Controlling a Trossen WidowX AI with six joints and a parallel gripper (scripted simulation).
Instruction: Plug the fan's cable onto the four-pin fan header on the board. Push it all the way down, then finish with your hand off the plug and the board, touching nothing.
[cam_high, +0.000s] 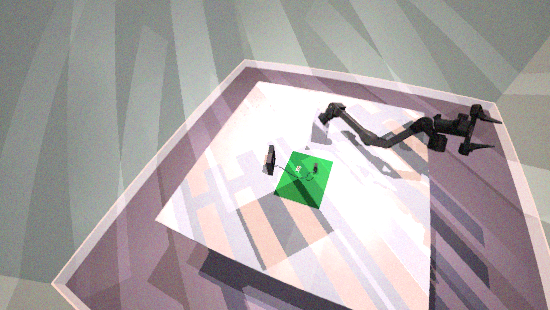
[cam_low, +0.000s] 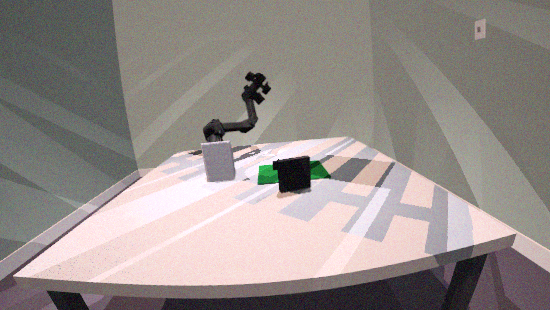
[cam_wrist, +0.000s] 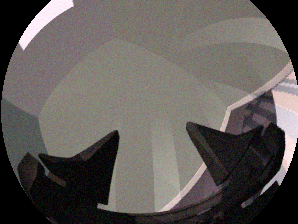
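Now: gripper tip 110 mm short of the dark plug, 620 mm to the left of it and 440 mm above it. Round my gripper tip: green board 180 mm ahead, 650 mm to the right, 480 mm below; black fan 190 mm ahead, 830 mm to the right, 410 mm below.
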